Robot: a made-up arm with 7 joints.
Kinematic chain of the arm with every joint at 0, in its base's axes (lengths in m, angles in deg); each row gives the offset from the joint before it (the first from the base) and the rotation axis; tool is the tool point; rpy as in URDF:
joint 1: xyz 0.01 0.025 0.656 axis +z
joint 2: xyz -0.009 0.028 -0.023 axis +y
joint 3: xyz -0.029 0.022 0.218 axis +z
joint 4: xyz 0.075 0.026 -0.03 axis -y
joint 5: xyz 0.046 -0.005 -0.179 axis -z
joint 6: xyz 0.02 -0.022 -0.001 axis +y
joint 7: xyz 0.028 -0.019 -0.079 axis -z
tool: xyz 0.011 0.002 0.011 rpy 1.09 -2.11 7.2
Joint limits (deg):
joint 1: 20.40..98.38
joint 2: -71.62..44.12
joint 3: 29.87..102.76
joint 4: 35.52..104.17
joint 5: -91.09..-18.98
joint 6: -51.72..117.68
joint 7: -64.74..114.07
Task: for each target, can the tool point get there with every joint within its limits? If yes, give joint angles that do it. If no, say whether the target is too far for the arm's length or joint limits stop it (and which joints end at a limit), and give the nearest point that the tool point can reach.
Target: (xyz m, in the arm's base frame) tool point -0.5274 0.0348 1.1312
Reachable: no: too far | nearest point -0.3631 0.0318 0.9736 | short by 0.228 m
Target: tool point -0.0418 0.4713 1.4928
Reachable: no: too far | nearest point -0.0514 0.3173 1.0282 | short by 0.490 m
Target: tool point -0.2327 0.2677 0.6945
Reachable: yes | joints 59.42 -2.12 65.33 41.67 -78.31 50.75 31.67
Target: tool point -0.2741 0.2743 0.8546
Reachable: yes | joints 45.74 -16.74 71.49 65.33 -25.42 -24.86 -31.48
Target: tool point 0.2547 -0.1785 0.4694
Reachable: no: joint limits stop it (at a limit: joint 1, joint 2, joint 3, joint 4, joint 6) | nearest point 0.1117 0.1732 0.5588 | short by 0.390 m
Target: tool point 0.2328 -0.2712 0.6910
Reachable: no: joint limits stop it (at a limit: joint 1, joint 2, joint 3, joint 4, joint 6, joint 7) | nearest point -0.0762 -0.2378 0.9044 | short by 0.377 m
